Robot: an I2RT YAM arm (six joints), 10 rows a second.
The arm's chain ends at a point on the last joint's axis. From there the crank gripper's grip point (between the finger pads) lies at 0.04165 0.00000 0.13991 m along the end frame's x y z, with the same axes.
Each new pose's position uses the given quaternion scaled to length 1; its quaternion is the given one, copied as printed.
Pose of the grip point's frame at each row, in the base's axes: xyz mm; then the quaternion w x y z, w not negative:
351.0, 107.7, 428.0, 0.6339, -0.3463, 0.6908, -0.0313
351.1, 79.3, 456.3, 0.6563, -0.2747, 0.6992, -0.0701
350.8, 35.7, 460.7, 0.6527, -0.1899, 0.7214, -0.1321
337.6, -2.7, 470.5, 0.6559, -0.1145, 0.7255, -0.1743
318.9, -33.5, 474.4, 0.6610, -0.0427, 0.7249, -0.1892
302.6, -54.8, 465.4, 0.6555, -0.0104, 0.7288, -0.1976
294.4, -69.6, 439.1, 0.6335, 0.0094, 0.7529, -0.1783
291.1, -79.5, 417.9, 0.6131, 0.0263, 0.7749, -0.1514
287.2, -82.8, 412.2, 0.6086, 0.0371, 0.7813, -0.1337
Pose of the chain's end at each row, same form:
223.6, 73.9, 490.8, 0.6339, -0.3463, 0.6908, -0.0313
216.8, 62.4, 510.9, 0.6563, -0.2747, 0.6992, -0.0701
215.2, 46.3, 513.6, 0.6527, -0.1899, 0.7214, -0.1321
203.6, 28.1, 519.5, 0.6559, -0.1145, 0.7255, -0.1743
187.7, 10.0, 521.3, 0.6610, -0.0427, 0.7249, -0.1892
174.2, -5.0, 513.8, 0.6555, -0.0104, 0.7288, -0.1976
169.6, -21.6, 497.7, 0.6335, 0.0094, 0.7529, -0.1783
169.6, -36.1, 486.1, 0.6131, 0.0263, 0.7749, -0.1514
166.2, -42.9, 483.5, 0.6086, 0.0371, 0.7813, -0.1337

